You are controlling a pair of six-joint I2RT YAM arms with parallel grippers.
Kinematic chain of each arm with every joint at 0, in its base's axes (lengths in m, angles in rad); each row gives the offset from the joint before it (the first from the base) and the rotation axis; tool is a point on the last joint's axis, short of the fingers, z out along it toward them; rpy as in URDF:
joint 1: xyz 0 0 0.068 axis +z
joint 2: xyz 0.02 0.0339 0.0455 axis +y
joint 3: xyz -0.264 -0.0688 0 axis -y
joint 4: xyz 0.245 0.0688 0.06 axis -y
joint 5: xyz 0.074 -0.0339 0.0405 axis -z
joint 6: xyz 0.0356 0 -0.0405 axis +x
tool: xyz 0 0 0 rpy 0 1.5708 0
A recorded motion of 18 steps. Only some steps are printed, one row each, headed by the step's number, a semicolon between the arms.
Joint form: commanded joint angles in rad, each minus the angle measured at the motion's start. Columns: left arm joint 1, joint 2, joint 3, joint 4, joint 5, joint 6; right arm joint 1, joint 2, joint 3, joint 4, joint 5, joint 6.
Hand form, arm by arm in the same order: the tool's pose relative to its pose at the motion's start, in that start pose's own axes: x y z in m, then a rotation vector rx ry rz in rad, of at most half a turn. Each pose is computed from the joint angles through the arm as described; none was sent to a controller.
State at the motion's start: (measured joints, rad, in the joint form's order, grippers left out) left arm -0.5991 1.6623 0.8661 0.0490 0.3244 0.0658; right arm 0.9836 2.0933 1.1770 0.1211 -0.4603 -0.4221
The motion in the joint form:
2: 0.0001 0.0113 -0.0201 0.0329 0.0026 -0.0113; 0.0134 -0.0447 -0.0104 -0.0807 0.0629 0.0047
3: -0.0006 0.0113 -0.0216 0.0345 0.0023 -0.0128; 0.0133 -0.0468 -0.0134 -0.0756 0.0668 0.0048
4: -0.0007 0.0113 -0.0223 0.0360 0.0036 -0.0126; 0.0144 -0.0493 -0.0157 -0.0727 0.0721 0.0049
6: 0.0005 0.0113 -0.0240 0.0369 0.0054 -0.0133; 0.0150 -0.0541 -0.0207 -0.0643 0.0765 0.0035
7: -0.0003 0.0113 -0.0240 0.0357 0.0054 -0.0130; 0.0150 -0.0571 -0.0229 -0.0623 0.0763 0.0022
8: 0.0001 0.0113 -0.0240 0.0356 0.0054 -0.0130; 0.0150 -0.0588 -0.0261 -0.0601 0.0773 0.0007
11: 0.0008 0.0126 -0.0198 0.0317 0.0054 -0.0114; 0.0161 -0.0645 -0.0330 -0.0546 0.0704 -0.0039
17: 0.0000 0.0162 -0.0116 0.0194 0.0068 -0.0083; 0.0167 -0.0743 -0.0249 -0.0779 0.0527 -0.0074
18: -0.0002 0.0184 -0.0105 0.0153 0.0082 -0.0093; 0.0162 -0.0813 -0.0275 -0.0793 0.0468 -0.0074
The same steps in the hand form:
2: 0.0059 0.0008 0.0036 0.0024 -0.0016 -0.0109; -0.0035 0.0076 -0.0090 0.0302 0.0642 0.0151
3: 0.0062 0.0005 0.0037 0.0027 -0.0015 -0.0119; -0.0035 0.0077 -0.0095 0.0354 0.0623 0.0135
4: 0.0063 0.0005 0.0037 0.0040 -0.0024 -0.0114; -0.0039 0.0080 -0.0098 0.0405 0.0618 0.0114
6: 0.0069 0.0008 0.0037 0.0049 -0.0019 -0.0131; -0.0045 0.0084 -0.0108 0.0471 0.0568 0.0062
7: 0.0070 0.0005 0.0037 0.0056 -0.0006 -0.0127; -0.0048 0.0086 -0.0115 0.0479 0.0544 0.0038
8: 0.0070 0.0006 0.0037 0.0053 -0.0006 -0.0130; -0.0045 0.0089 -0.0118 0.0490 0.0543 0.0020
11: 0.0062 0.0010 0.0038 0.0048 0.0002 -0.0121; -0.0047 0.0102 -0.0128 0.0434 0.0479 -0.0050
17: 0.0053 0.0009 0.0044 0.0073 0.0075 -0.0110; -0.0084 0.0110 -0.0156 0.0247 0.0452 -0.0064
18: 0.0058 0.0009 0.0049 0.0091 0.0124 -0.0136; -0.0094 0.0115 -0.0174 0.0208 0.0403 -0.0072

